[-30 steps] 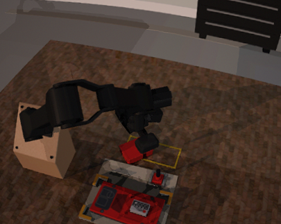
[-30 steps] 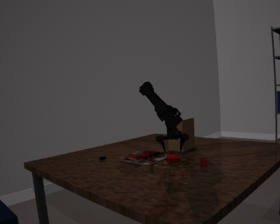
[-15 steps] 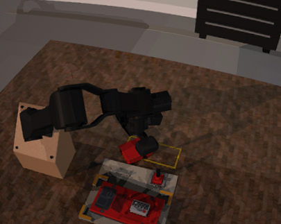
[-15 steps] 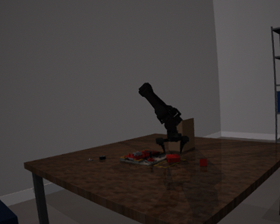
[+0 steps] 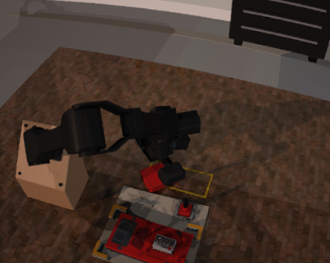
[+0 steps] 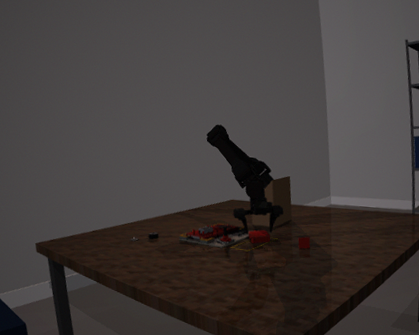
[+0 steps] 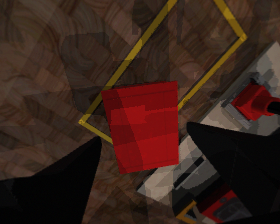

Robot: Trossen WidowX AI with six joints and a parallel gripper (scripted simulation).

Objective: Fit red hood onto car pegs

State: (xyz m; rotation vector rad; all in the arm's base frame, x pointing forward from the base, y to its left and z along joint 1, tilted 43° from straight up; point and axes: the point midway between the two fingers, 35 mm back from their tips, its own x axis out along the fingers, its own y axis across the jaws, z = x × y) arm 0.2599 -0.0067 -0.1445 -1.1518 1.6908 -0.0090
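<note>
My gripper tip is now 1 cm above the red hood. Also, from my gripper tip: grey engine block 7 cm ahead, 21 cm to the right; then grey jig 3 cm ahead, 19 cm to the right, 1 cm below.
</note>
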